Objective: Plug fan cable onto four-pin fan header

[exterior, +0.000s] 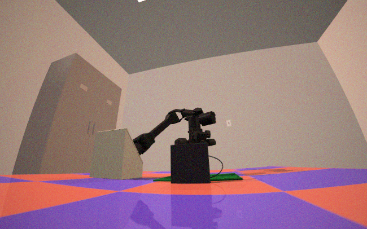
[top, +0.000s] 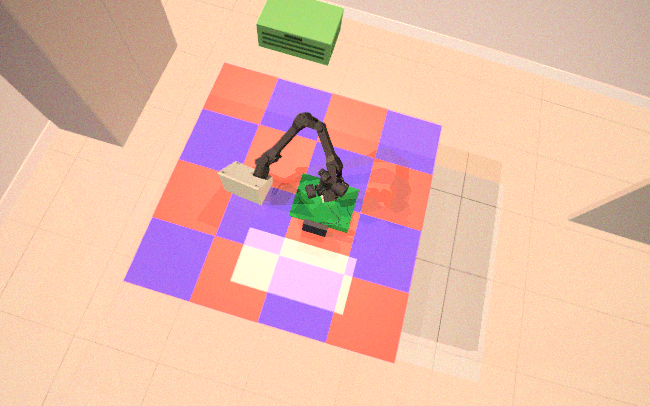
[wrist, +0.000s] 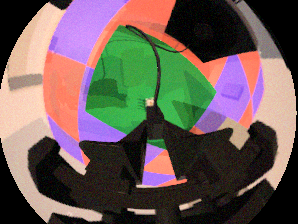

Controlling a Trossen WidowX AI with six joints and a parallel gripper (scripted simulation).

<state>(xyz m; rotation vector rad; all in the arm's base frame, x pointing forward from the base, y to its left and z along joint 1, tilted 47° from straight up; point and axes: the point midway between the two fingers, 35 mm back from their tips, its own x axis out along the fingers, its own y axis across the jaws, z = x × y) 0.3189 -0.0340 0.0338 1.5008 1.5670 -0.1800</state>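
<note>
My gripper tip is 70 mm above the four-pin header. Also, from my gripper tip: green board: 10 mm ahead, 20 mm to the right, 80 mm below; dark fan block: 180 mm to the right, 10 mm below; black plug: 10 mm above.
</note>
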